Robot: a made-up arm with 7 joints.
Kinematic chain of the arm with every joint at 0, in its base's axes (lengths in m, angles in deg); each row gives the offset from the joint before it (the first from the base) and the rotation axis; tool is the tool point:
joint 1: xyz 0 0 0 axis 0 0.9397 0.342
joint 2: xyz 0 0 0 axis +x
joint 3: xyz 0 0 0 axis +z
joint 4: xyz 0.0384 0 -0.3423 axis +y
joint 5: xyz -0.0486 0 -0.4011 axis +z
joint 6: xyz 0 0 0 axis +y
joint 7: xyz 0 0 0 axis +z
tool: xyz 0 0 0
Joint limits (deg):
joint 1: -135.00..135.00
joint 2: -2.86..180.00
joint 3: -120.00..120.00
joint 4: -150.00..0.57
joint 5: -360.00..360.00
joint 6: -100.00..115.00
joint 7: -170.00..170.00
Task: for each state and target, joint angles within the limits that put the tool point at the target. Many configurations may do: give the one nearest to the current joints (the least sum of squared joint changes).
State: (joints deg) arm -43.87 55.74 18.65 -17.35 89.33 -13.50 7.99
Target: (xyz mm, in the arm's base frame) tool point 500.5 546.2 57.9
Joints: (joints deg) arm -56.22 62.85 18.98 -27.11 89.33 -13.50 7.99
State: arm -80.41 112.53 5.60 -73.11 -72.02 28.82 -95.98
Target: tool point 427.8 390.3 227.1
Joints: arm -42.42 108.02 -30.07 -81.14 -72.02 28.82 -95.98
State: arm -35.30 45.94 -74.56 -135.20 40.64 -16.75 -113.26
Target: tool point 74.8 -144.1 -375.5
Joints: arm -19.44 50.23 -94.53 -127.61 40.64 -16.75 -113.26
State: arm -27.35 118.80 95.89 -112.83 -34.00 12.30 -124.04
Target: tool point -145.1 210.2 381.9
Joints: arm -24.50 89.74 91.80 -118.05 -34.00 12.30 -124.04
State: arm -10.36 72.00 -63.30 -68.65 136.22 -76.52 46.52
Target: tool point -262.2 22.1 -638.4
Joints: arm 26.18 34.34 -84.74 -58.86 136.22 -76.52 46.52
